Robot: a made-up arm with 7 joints.
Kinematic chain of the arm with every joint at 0, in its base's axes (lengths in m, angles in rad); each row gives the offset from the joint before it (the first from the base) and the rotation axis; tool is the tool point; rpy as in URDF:
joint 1: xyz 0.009 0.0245 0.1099 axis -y
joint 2: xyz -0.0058 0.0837 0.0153 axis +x
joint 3: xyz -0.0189 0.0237 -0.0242 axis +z
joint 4: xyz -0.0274 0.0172 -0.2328 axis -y
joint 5: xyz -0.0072 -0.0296 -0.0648 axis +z
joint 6: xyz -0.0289 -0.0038 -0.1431 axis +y
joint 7: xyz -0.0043 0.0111 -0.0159 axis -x
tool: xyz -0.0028 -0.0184 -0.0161 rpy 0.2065 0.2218 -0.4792
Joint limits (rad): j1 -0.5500..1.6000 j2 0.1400..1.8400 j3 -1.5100..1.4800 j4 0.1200..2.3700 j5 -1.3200..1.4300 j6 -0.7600..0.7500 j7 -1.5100..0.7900
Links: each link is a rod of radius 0.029 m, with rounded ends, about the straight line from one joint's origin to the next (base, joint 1, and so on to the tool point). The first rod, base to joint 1, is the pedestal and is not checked.
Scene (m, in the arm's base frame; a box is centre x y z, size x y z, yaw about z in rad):
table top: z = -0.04
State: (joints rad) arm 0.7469 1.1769 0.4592 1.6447 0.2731 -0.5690 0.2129
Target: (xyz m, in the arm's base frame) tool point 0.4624 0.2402 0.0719
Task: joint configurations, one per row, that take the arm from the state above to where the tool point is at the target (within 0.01 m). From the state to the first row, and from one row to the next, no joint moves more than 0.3 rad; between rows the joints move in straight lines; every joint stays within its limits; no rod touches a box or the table.
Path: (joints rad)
1: 0.8807 1.1082 0.3738 1.4194 0.3311 -0.5354 0.1715
2: 1.0145 1.0394 0.2883 1.1941 0.3891 -0.5018 0.1302
3: 1.1482 0.9707 0.2029 0.9688 0.4471 -0.4682 0.0888
4: 1.2820 0.9019 0.1175 0.7435 0.5051 -0.4347 0.0474
5: 1.3236 0.6792 0.2134 0.6533 0.4077 -0.3787 0.0079
6: 1.3651 0.4566 0.3093 0.5632 0.3103 -0.3228 -0.0317
7: 1.4067 0.2339 0.4053 0.4730 0.2130 -0.2669 -0.0712

